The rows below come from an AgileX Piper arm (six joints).
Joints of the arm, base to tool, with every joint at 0 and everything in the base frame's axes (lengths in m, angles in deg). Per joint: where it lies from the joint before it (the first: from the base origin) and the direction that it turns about. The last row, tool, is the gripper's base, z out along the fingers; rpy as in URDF.
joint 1: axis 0 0 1 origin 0 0 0.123
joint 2: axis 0 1 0 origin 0 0 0
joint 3: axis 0 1 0 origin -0.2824 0 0.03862
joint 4: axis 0.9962 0 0.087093 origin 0.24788 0 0.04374
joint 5: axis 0 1 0 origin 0 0 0
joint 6: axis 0.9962 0 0.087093 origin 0.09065 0 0.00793
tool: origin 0 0 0 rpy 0 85 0
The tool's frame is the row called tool.
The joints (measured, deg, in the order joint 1, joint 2, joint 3, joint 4, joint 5, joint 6), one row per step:
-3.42, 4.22, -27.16, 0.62, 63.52, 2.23
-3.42, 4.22, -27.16, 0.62, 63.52, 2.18
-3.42, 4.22, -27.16, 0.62, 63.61, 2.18
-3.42, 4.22, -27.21, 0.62, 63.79, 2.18
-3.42, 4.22, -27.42, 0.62, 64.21, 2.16
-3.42, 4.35, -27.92, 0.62, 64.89, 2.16
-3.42, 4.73, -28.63, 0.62, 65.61, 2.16
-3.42, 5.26, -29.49, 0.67, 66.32, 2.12
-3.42, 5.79, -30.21, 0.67, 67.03, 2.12
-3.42, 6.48, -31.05, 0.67, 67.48, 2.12
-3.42, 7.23, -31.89, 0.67, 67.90, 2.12
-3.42, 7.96, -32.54, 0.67, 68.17, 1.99
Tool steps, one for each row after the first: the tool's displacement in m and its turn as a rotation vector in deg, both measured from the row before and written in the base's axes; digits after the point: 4 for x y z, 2 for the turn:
0.0000, 0.0000, 0.0000, -0.04, 0.00, 0.03
-0.0001, 0.0000, -0.0001, 0.00, 0.09, 0.00
-0.0002, 0.0000, 0.0000, 0.01, 0.13, 0.00
-0.0007, 0.0000, 0.0005, -0.01, 0.21, 0.02
-0.0010, 0.0001, 0.0016, 0.01, 0.31, 0.01
-0.0008, 0.0001, 0.0026, 0.02, 0.39, 0.01
-0.0006, 0.0001, 0.0033, 0.03, 0.38, 0.06
-0.0004, 0.0000, 0.0026, 0.03, 0.52, 0.01
0.0002, 0.0000, 0.0035, 0.02, 0.30, 0.00
0.0004, 0.0000, 0.0035, 0.02, 0.33, 0.00
0.0008, 0.0000, 0.0028, -0.08, 0.35, 0.08

